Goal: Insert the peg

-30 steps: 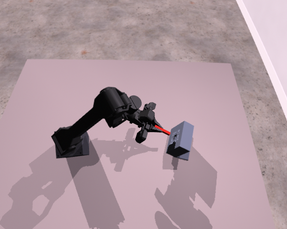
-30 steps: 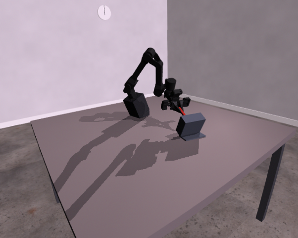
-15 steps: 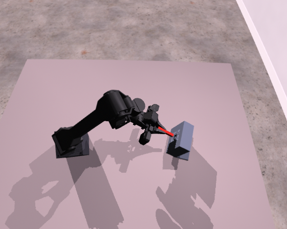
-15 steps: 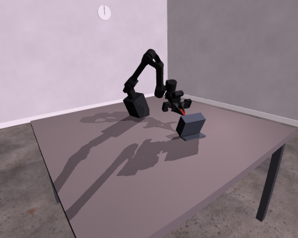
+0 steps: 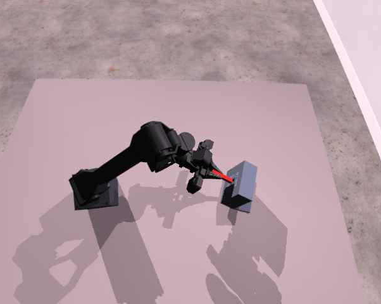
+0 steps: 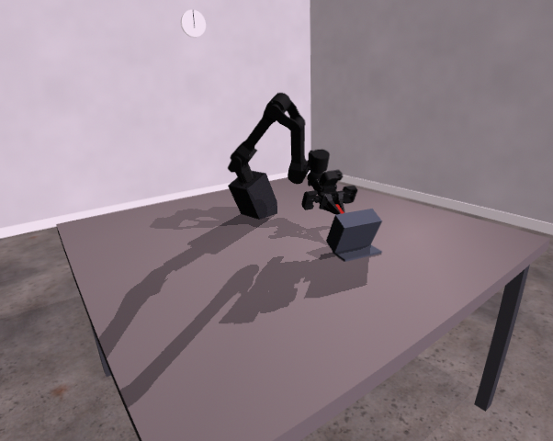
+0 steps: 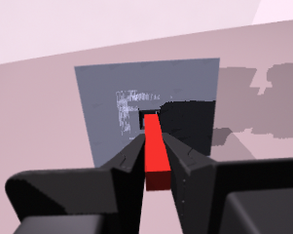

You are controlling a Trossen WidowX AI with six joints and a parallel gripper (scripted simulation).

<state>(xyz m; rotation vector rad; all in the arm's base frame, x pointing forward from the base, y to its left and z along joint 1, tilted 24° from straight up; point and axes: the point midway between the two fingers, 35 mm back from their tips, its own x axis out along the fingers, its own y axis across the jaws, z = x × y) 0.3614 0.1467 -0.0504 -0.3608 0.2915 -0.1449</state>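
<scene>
Right now my hand is 120 mm short of the thin flat foot plate, 10 mm to the left of it and 110 mm above it. Also, from my hand: red peg: 30 mm ahead, 10 mm below.
</scene>
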